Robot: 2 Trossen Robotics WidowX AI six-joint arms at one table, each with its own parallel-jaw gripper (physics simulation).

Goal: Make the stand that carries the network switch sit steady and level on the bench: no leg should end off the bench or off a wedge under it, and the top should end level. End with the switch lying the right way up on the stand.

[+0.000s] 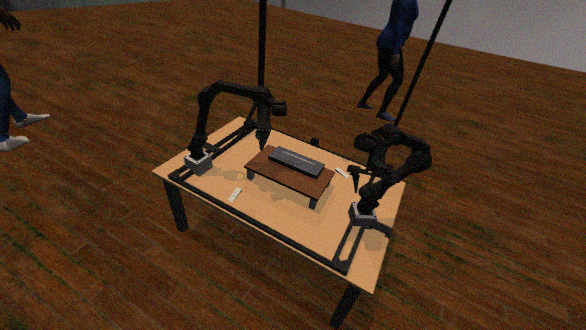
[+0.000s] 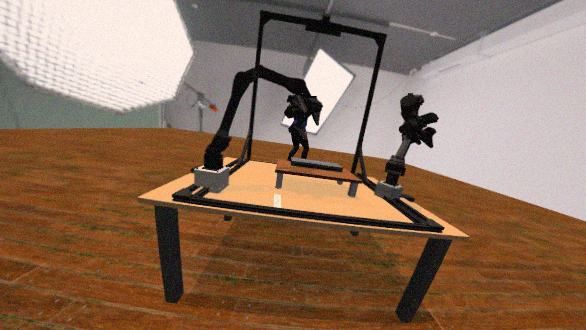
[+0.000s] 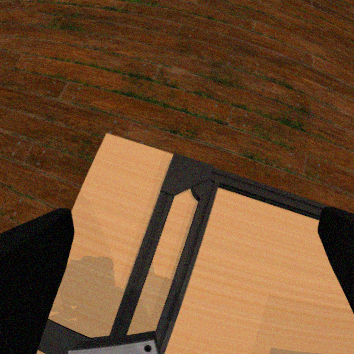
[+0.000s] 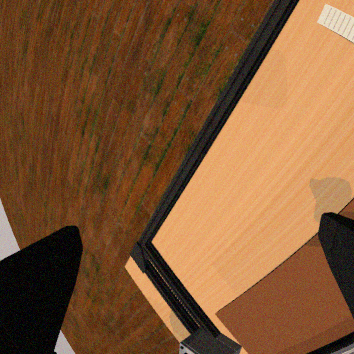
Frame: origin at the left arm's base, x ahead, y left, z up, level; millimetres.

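Seen in the pictures: left gripper, fingertip midpoint: [image 1: 367, 196] [image 2: 426, 146] [image 3: 201, 222]; right gripper, fingertip midpoint: [image 1: 261, 149] [image 2: 310, 133] [image 4: 202, 233]; left arm's base, origin of the base link: [image 1: 364, 209] [image 2: 390, 183]; right arm's base, origin of the base link: [image 1: 197, 155] [image 2: 213, 167].
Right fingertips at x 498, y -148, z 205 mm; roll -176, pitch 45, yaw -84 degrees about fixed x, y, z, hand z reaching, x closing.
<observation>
Offsets run from my right fingertips to a thing's middle. Level surfaces: height alone.
The stand [image 1: 285, 174] [image 2: 284, 166] [image 4: 285, 305] has a brown top and grey legs; its near legs show on the bench, one leg is hidden, and a slight tilt cannot be told. The dark grey switch @(182 mm back, 138 mm right, 173 mm down) [image 1: 296, 161] [image 2: 316, 164] lies flat along the back part of the top. A pale wedge @(127 mm ahead, 22 mm left, 283 mm down) [image 1: 235, 194] [image 2: 277, 201] lies in front of the stand, and another pale wedge @(471 mm back, 197 mm right, 283 mm down) [image 1: 342, 172] lies beyond its right end. My right gripper [image 1: 261, 148] [image 4: 202, 233] is open and empty, near the stand's back left corner. My left gripper [image 2: 433, 131] [image 3: 201, 222] is open and empty, right of the stand.
Black rails [image 1: 270, 232] [image 2: 300, 212] [image 3: 187, 255] [image 4: 215, 115] run along the bench @(286 mm down) [image 1: 280, 220] [image 3: 135, 170]. A tall black frame [image 2: 255, 105] rises behind the stand. A person in blue [image 1: 398, 30] stands beyond the bench.
</observation>
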